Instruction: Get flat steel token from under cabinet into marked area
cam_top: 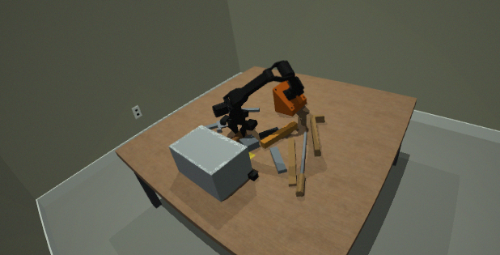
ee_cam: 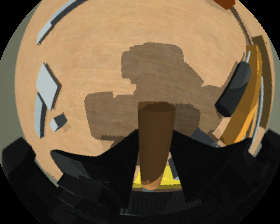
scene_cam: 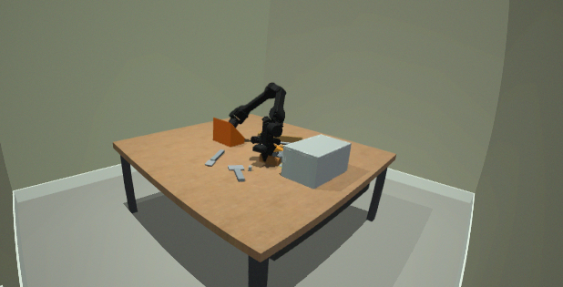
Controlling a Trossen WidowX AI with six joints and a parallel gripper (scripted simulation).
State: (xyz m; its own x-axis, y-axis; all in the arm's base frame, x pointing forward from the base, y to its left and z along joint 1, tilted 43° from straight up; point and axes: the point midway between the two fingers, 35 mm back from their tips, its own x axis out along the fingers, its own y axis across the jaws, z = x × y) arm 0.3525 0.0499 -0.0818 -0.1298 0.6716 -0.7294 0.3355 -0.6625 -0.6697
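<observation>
Now: the grey block 90 mm to the left of my gripper tip, 20 mm ahead of it and 10 mm above it. Also, from my gripper tip: wooden stick: 320 mm to the left, 20 mm behind; then orange bar: 160 mm to the left, 120 mm behind, 10 mm above; then grey t-piece: 200 mm to the right, 30 mm ahead.
</observation>
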